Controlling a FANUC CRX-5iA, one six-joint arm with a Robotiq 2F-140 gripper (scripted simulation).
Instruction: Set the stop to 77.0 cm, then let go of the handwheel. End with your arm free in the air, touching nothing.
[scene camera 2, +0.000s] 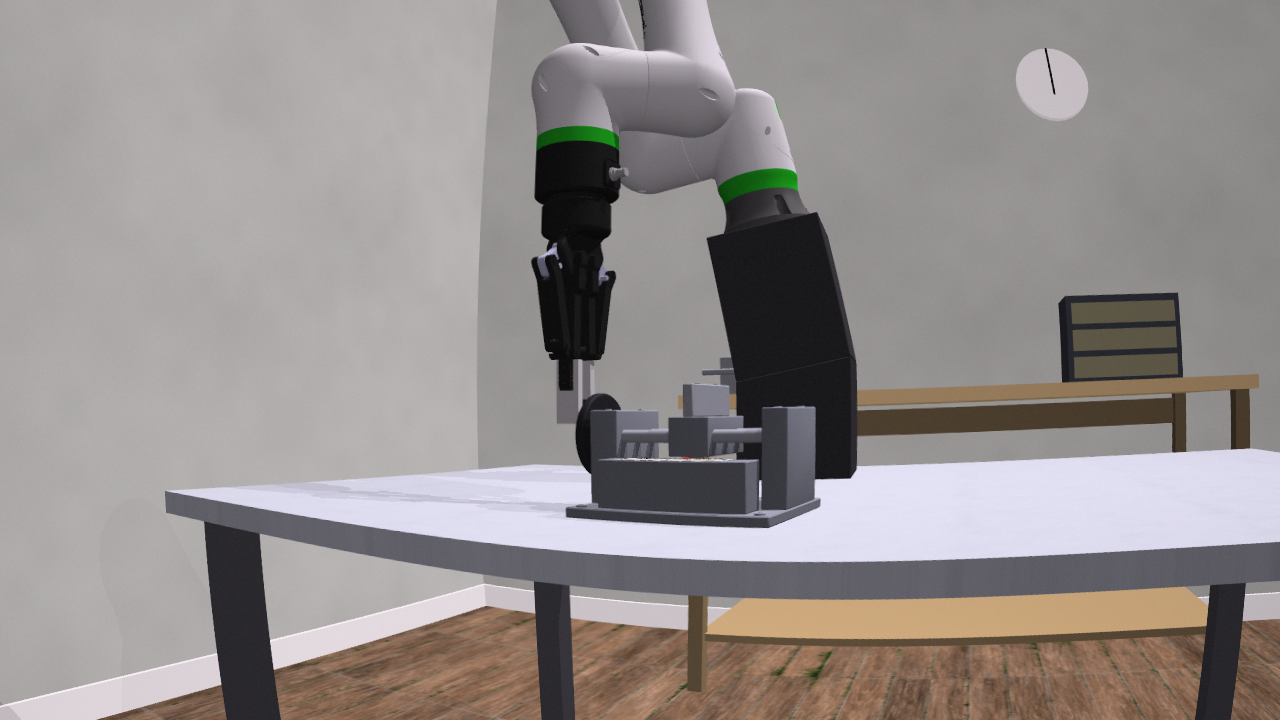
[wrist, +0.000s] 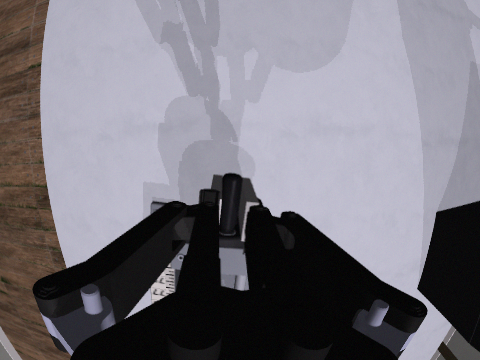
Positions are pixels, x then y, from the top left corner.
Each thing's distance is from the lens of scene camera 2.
gripper (scene camera 2: 575, 423): 0.86 m
grey stop block (scene camera 2: 690, 436): 0.75 m
